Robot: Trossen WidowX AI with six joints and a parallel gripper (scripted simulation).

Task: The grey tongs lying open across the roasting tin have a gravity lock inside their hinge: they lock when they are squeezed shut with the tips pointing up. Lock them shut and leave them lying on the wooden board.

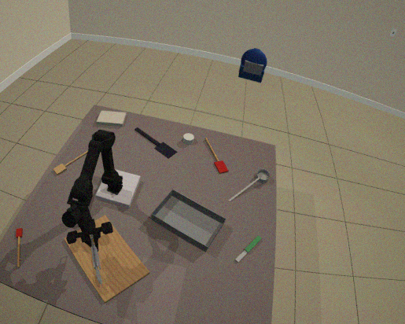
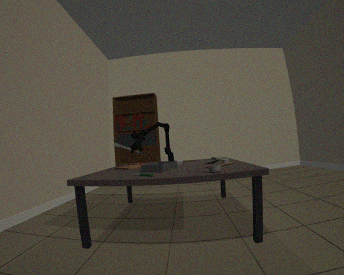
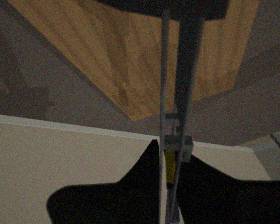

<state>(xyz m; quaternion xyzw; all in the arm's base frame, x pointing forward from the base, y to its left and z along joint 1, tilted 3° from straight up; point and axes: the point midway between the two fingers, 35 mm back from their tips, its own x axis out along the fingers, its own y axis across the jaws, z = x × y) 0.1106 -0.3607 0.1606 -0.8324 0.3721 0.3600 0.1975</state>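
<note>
Right now the wooden board is 10 mm behind my gripper tip, 40 mm to the left of it and 140 mm below it. The rest, counted from my gripper tip: roasting tin (280 mm ahead, 360 mm to the left, 120 mm below); then red spatula (300 mm ahead, 840 mm to the left, 140 mm below); then black spatula (70 mm behind, 810 mm to the left, 140 mm below).
</note>
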